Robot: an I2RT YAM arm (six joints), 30 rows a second.
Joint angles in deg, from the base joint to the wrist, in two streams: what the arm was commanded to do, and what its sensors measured. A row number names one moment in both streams.
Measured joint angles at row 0:
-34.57, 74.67, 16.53, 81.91, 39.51, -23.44
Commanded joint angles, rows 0 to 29:
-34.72, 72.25, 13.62, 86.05, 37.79, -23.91
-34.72, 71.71, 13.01, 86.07, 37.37, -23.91
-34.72, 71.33, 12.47, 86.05, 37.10, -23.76
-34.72, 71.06, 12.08, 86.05, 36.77, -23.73
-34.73, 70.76, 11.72, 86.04, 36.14, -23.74
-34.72, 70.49, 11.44, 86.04, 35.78, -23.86
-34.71, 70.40, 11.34, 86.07, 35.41, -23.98
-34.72, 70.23, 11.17, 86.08, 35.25, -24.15
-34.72, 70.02, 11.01, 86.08, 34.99, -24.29
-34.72, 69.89, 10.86, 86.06, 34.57, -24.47
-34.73, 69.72, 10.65, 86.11, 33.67, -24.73
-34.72, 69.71, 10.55, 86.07, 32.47, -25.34
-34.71, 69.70, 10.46, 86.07, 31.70, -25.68
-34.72, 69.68, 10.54, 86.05, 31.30, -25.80
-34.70, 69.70, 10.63, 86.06, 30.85, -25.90
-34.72, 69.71, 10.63, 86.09, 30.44, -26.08
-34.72, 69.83, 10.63, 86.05, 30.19, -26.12
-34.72, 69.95, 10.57, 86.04, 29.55, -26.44
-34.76, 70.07, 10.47, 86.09, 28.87, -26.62
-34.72, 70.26, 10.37, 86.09, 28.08, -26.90
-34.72, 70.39, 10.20, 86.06, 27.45, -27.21
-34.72, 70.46, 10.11, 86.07, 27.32, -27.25
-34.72, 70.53, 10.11, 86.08, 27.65, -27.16
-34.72, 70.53, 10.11, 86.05, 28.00, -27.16
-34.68, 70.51, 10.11, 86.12, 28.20, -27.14
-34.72, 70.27, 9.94, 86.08, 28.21, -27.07
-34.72, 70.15, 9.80, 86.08, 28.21, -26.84
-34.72, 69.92, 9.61, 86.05, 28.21, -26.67
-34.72, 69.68, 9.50, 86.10, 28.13, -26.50
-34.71, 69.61, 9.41, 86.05, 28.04, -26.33
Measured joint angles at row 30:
-34.52, 70.65, 11.11, 82.13, 27.86, -26.55
